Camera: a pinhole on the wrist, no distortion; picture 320 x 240 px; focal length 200.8 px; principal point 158.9 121.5 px. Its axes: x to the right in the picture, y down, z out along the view. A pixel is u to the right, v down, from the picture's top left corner.
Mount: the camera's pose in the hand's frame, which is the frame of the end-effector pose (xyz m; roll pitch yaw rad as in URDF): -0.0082 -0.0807 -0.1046 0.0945 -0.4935 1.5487
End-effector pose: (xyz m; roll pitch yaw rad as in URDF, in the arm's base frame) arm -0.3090 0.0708 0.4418 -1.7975 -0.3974 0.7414
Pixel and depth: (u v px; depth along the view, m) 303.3 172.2 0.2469
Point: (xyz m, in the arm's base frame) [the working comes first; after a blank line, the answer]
In the camera's frame: 0.1776 0.0623 0.2469

-0.4782 0.1947 0.4206
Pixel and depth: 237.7 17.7 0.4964
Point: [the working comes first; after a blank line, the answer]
In the camera's frame: 0.1948 -0.2566 0.4964

-0.4078 0.5531 0.5963
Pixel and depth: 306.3 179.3 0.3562
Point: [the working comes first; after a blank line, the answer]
In the camera's frame: 0.2615 0.1025 0.3562

-0.5715 0.2863 0.3615
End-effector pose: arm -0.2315 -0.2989 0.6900 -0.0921 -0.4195 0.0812
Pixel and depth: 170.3 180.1 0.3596
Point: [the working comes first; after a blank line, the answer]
In the camera's frame: 0.0204 0.1049 0.3596

-0.3904 -0.5259 0.8846
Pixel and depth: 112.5 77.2 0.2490
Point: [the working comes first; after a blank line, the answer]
In the camera's frame: -0.0575 -0.0549 0.2490

-0.1941 -0.5361 0.8123
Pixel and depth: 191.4 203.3 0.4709
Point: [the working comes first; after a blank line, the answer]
In the camera's frame: 0.0762 0.1918 0.4709

-0.5135 -0.5293 0.9734
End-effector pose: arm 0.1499 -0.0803 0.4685 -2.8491 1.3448 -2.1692
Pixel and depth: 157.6 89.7 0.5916
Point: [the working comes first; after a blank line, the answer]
In the camera's frame: -0.0038 -0.0937 0.5916

0.6710 -0.1385 0.2738
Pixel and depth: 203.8 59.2 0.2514
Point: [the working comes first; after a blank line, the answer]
In the camera's frame: 0.0562 -0.0780 0.2514

0.3362 -0.1291 0.3596
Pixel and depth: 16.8 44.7 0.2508
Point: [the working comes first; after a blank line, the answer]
In the camera's frame: -0.1775 -0.0959 0.2508

0.3782 -0.3584 0.3841
